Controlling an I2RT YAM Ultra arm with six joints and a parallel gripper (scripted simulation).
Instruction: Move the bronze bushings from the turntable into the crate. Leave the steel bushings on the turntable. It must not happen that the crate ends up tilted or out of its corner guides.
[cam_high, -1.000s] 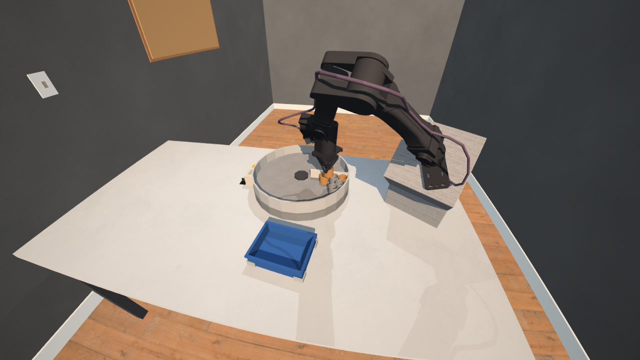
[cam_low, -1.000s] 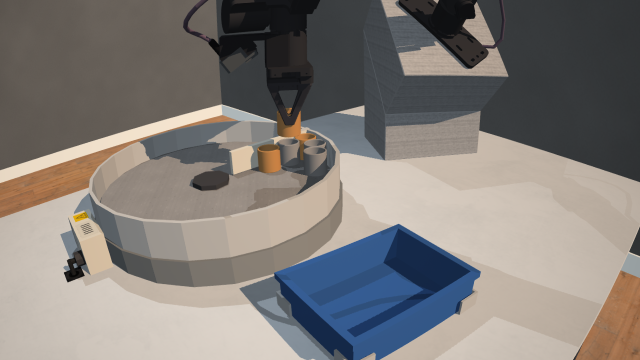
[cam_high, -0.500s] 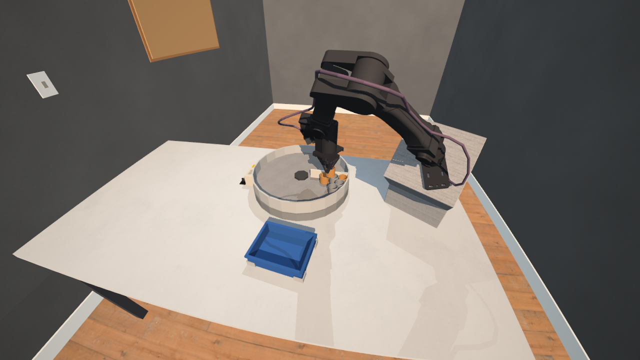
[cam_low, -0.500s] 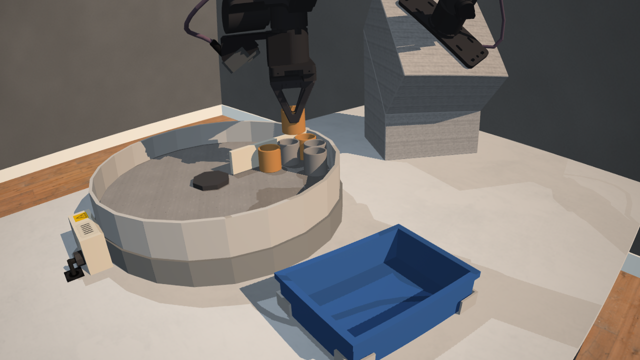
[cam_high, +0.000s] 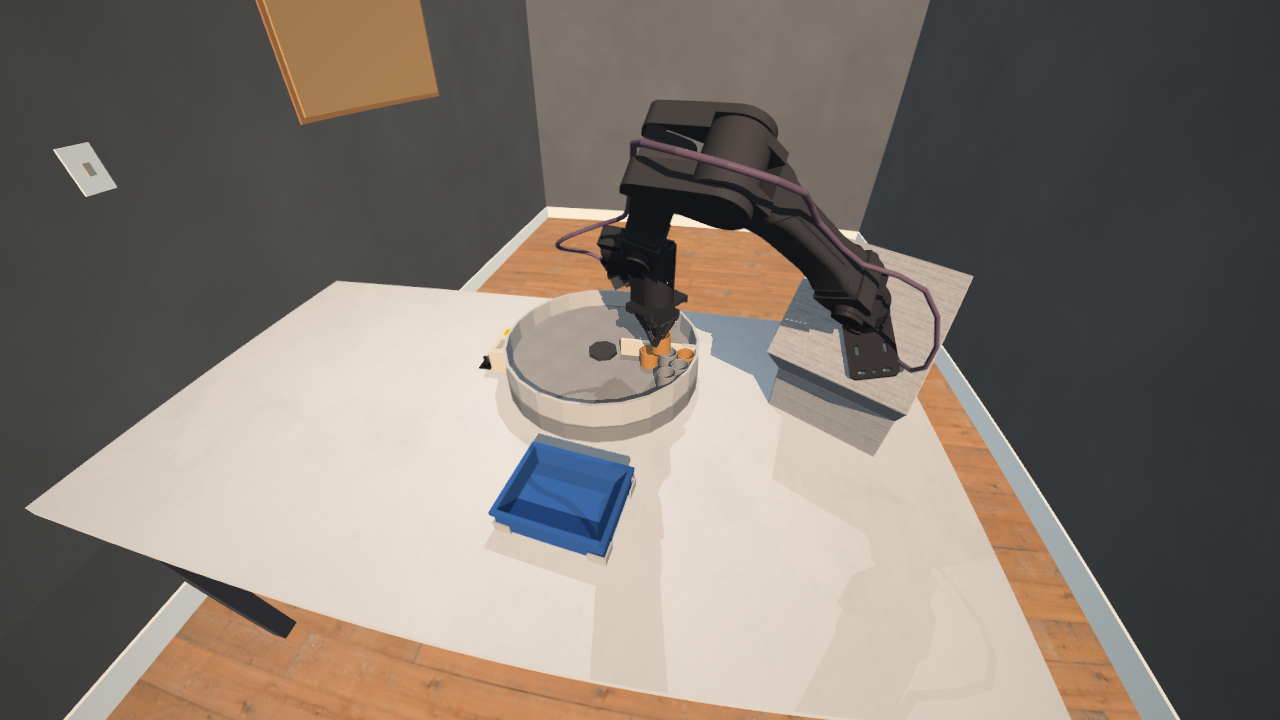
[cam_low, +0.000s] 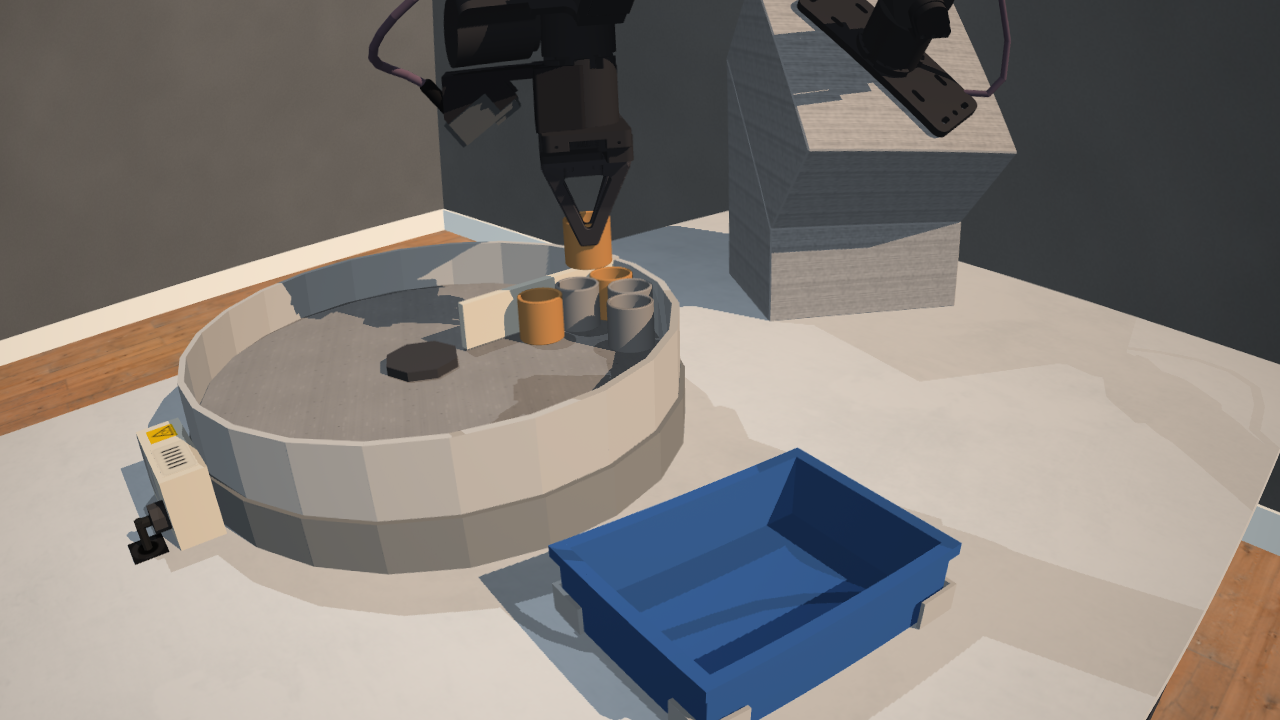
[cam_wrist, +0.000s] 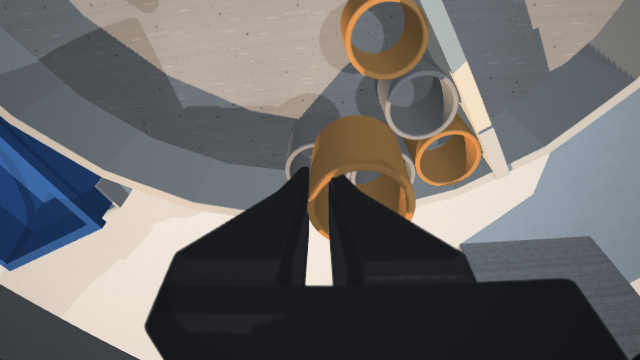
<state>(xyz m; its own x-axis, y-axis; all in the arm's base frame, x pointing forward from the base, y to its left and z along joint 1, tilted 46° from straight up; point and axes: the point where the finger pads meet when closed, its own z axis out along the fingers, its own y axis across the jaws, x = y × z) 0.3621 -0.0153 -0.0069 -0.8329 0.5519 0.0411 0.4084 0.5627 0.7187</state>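
Now: the blue crate 29 cm to the left of my hand, 13 cm below it and 7 cm ahead of it. Also, from my hand: round turntable 13 cm ahead, 10 cm below, 6 cm to the right.
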